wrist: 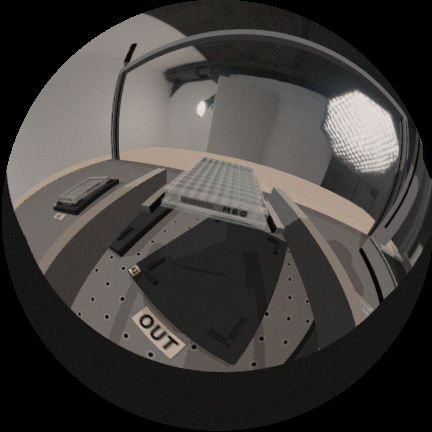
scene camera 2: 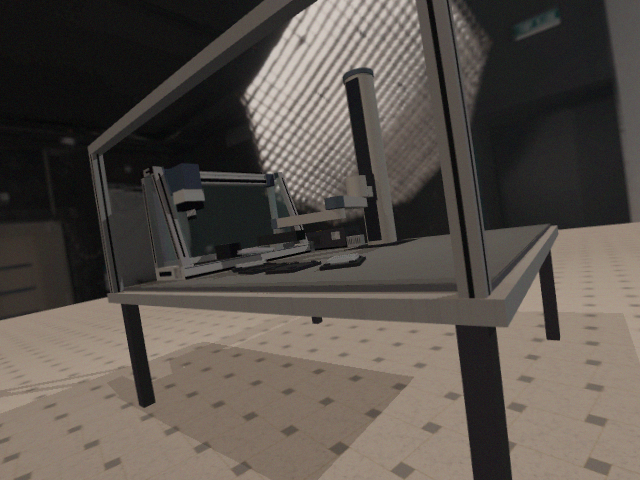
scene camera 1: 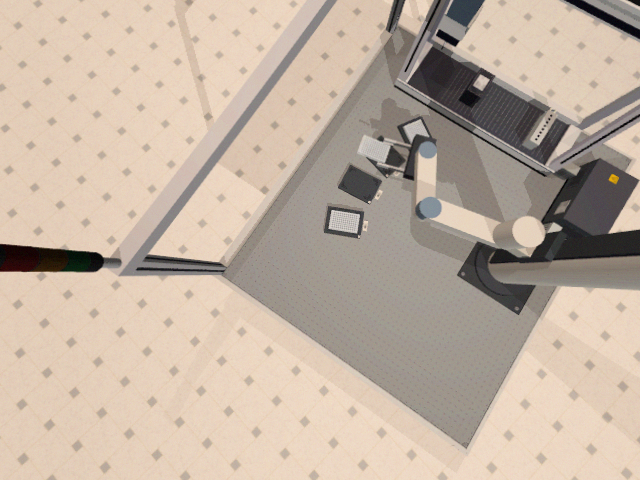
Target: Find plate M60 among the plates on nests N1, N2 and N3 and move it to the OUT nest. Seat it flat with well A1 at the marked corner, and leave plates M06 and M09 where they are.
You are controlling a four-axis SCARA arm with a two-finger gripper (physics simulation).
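Frame: origin at the arm's base, x ahead, y left, z up, level; millimetres.
Where they show: gripper, fingertip midpoint: (wrist: 218, 185) (scene camera 2: 262, 249) (scene camera 1: 380, 151); arm's base, origin of the base link: (scene camera 1: 502, 266).
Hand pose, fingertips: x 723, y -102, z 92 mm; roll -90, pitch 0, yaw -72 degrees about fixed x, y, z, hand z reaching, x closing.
Each offset is from my fingertips to the top centre of the thing. "spot": to the spot under its first point. Level surfaces: height alone.
My gripper (scene camera 1: 381, 152) (wrist: 218, 185) is shut on plate M60 {29 mm ahead, 6 mm left, 15 mm up} (scene camera 1: 373, 147) (wrist: 216, 186), a clear, level plate whose M60 label faces the wrist camera. It holds the plate above the OUT nest {20 mm back, 28 mm right, 62 mm down} (wrist: 215, 285), a dark, empty block with its A1 tag at the left corner in the wrist view. The nest is turned relative to the plate. One other plate {37 mm back, 330 mm left, 53 mm down} (scene camera 1: 344, 220) (scene camera 2: 343, 258) (wrist: 84, 190) sits on the nest farthest from the gantry. Another plate {95 mm back, 193 mm right, 53 mm down} (scene camera 1: 415, 129) (wrist: 366, 306) sits on the nest nearest the gantry, partly hidden by the gripper. Their labels are unreadable.
An empty dark nest {1 mm back, 145 mm left, 62 mm down} (scene camera 1: 360, 182) (wrist: 142, 232) lies between the OUT nest and the far plate. A framed dark deck {30 mm down} (scene camera 1: 496, 111) stands beside the nests. A dark box {spot: 820 mm back, 286 mm right, 35 mm up} (scene camera 1: 594, 198) and the arm's column (scene camera 2: 379, 155) stand farther away. Frame posts {spot: 321 mm ahead, 813 mm left, 119 mm up} (scene camera 2: 457, 155) rise at the table edge.
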